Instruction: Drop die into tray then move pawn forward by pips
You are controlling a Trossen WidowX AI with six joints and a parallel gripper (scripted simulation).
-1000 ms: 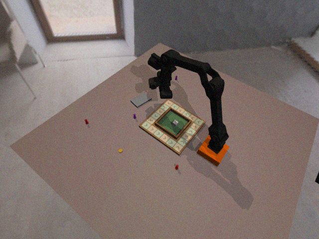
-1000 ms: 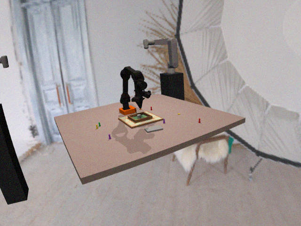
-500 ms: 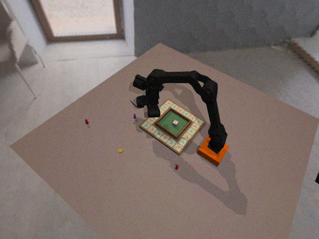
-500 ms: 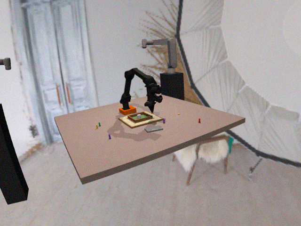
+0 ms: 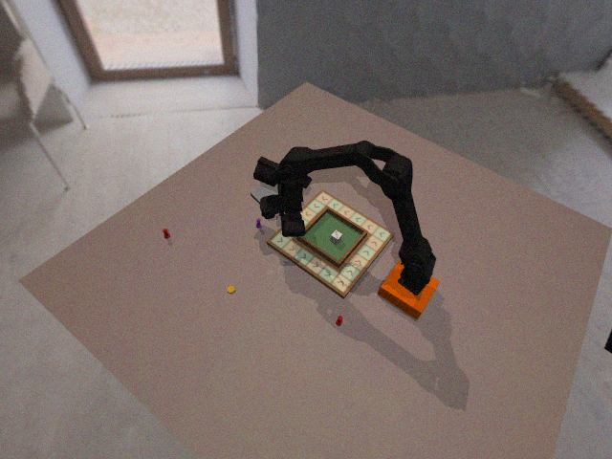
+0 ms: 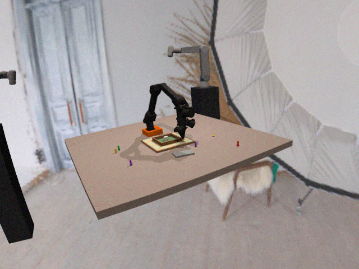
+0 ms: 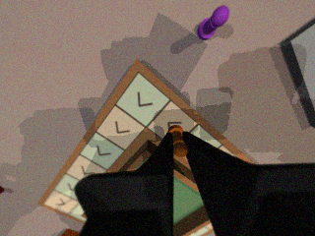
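Right now the orange pawn is 1 cm above my gripper tip. Also, from my gripper tip: grey card 16 cm ahead, 8 cm to the right, 4 cm below; then white die 12 cm behind, 8 cm to the right, 2 cm below; then green dice tray 11 cm behind, 8 cm to the right, 4 cm below.
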